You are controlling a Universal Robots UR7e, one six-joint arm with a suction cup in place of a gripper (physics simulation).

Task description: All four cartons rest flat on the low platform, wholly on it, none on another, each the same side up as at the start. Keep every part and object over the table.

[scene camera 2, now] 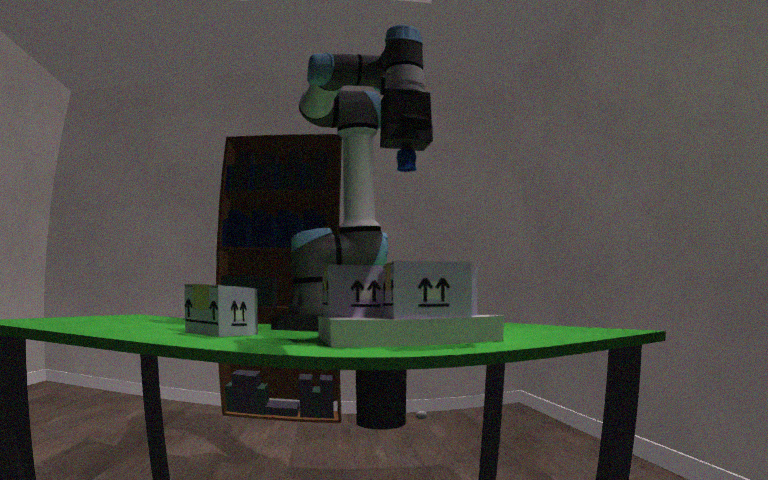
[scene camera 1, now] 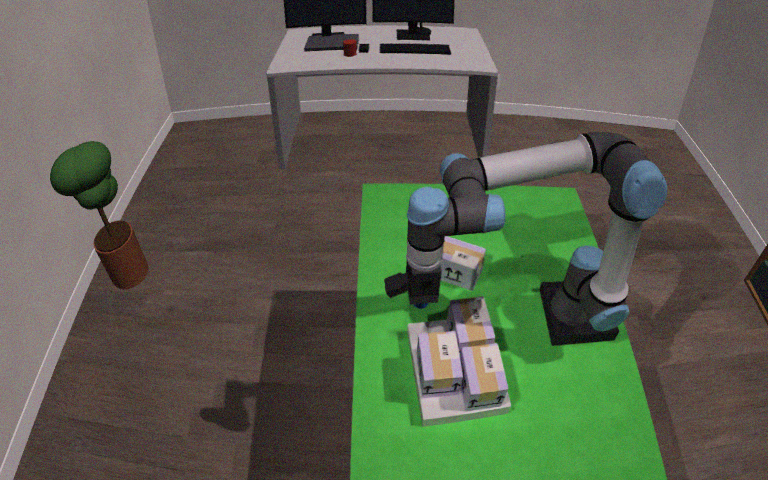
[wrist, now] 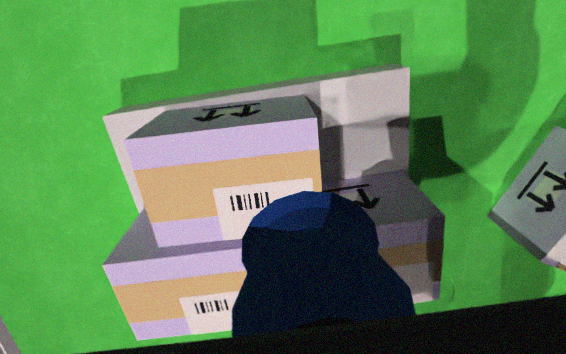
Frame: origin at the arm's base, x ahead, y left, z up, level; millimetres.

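Seen in the pictures: hand at its tool point: (scene camera 2: 406, 169) (wrist: 310, 253); arm's base at its link origin: (scene camera 2: 315, 314) (scene camera 1: 572, 307).
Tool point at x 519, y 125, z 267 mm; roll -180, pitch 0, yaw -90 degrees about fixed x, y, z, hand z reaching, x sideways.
Observation:
Pixels of each thing's middle, then the offset from my tool point to it. Level surfaces: height alone.
- low white platform at the middle of its body: (wrist: 272, 186) (scene camera 2: 405, 329) (scene camera 1: 457, 368) dy +25, dx -116, dz -287 mm
- front-left carton at the middle of its body: (wrist: 237, 164) (scene camera 2: 426, 290) (scene camera 1: 438, 365) dy +50, dx -53, dz -213 mm
- front-right carton at the middle of its body: (wrist: 204, 262) (scene camera 1: 481, 377) dy +107, dx -161, dz -213 mm
- back carton at the middle of its body: (wrist: 352, 240) (scene camera 2: 361, 292) (scene camera 1: 469, 329) dy -55, dx -157, dz -213 mm
- fourth carton at the middle of its body: (scene camera 2: 221, 310) (scene camera 1: 458, 263) dy -350, dx -182, dz -261 mm
- green table at its surface level: dz -311 mm
Three cartons stand upright and apart from any stacking on the low white platform (scene camera 1: 442, 404) (scene camera 2: 413, 332) (wrist: 377, 97): the front-left carton (scene camera 1: 430, 362) (scene camera 2: 433, 289) (wrist: 175, 192), the front-right carton (scene camera 1: 481, 376) (wrist: 175, 285) and the back carton (scene camera 1: 471, 330) (scene camera 2: 353, 291) (wrist: 405, 200). The fourth carton (scene camera 1: 462, 264) (scene camera 2: 220, 310) (wrist: 532, 195) stands turned on the green table behind the platform, arrows up. My suction cup (scene camera 1: 420, 305) (scene camera 2: 406, 160) (wrist: 310, 250) is open and empty, high above the platform. In the wrist view it hides part of the back carton.
The platform's back-left part shows bare white surface beside the back carton. The robot base (scene camera 1: 583, 328) stands on the green table (scene camera 1: 396, 447) (scene camera 2: 135, 333) to the right in scene camera 1. A bookshelf (scene camera 2: 222, 254), a desk (scene camera 1: 317, 63) and a potted plant (scene camera 1: 121, 257) stand off the table.

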